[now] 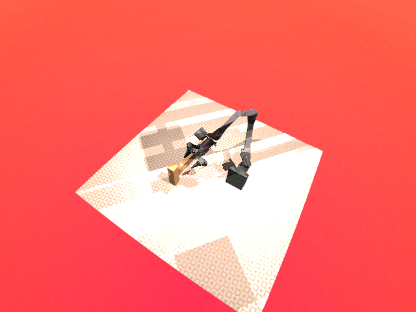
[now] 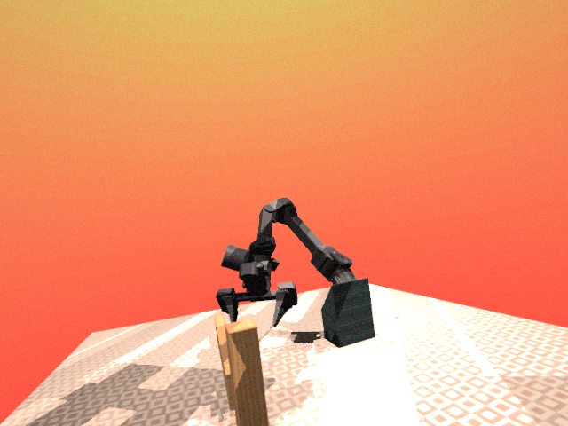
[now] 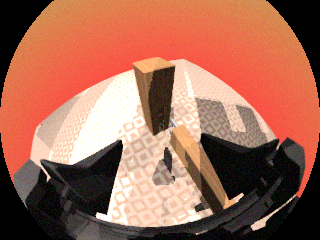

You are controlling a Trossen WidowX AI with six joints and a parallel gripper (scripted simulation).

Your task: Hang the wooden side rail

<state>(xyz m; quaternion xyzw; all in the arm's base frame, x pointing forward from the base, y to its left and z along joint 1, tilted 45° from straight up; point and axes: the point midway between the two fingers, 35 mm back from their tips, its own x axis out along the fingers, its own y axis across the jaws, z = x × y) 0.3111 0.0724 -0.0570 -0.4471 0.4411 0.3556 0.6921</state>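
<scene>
The wooden headboard post lies 9 cm to the left of my gripper tip, 5 cm below it and 4 cm ahead of it.
</scene>
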